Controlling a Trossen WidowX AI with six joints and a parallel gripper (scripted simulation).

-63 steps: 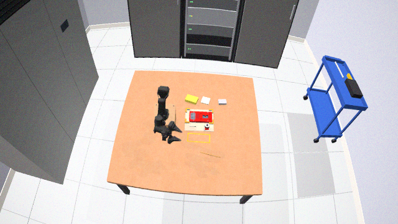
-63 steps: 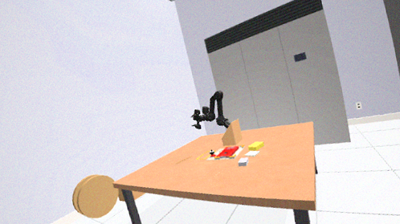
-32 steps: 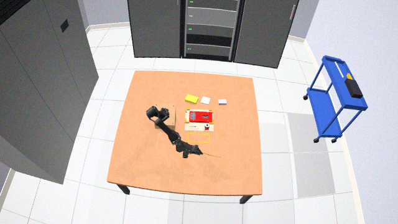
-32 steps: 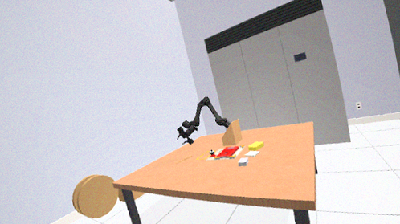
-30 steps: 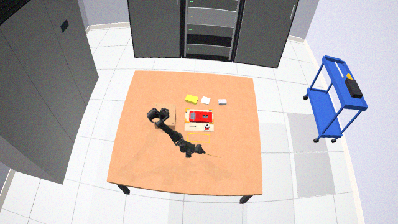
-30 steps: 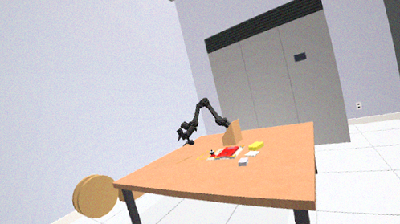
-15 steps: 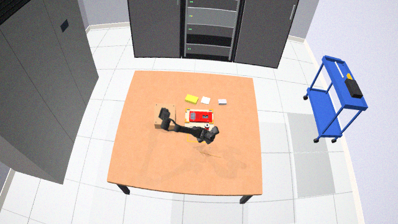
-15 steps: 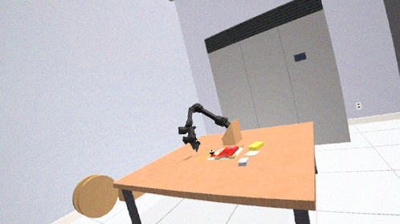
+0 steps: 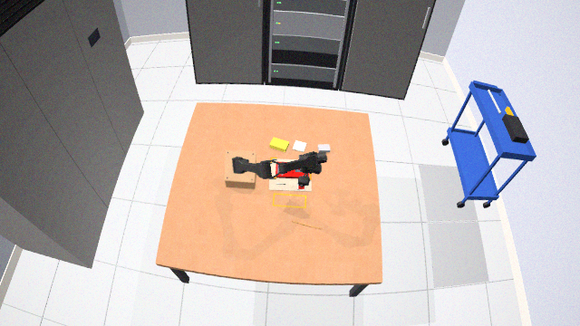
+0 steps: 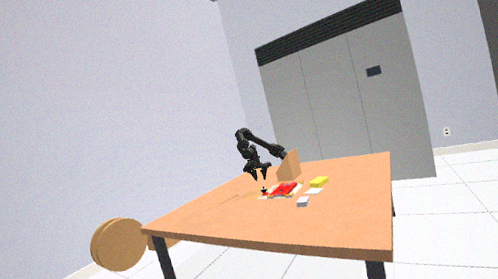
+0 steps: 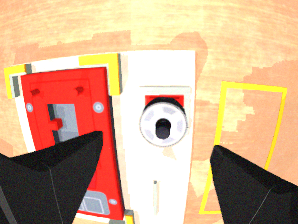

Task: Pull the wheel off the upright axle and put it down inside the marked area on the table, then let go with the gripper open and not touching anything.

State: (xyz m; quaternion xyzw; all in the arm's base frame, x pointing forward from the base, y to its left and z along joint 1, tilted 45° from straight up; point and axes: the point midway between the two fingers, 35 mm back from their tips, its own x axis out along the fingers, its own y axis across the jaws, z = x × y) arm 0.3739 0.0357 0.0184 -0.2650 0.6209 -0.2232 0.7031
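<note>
Now: the wheel 1 cm behind my gripper tip and 6 cm below it. The rest, counted from my gripper tip: black axle (1 cm behind, 7 cm below); then grey block (9 cm ahead, 31 cm to the left, 9 cm below); then white block (7 cm behind, 30 cm to the left, 10 cm below).
</note>
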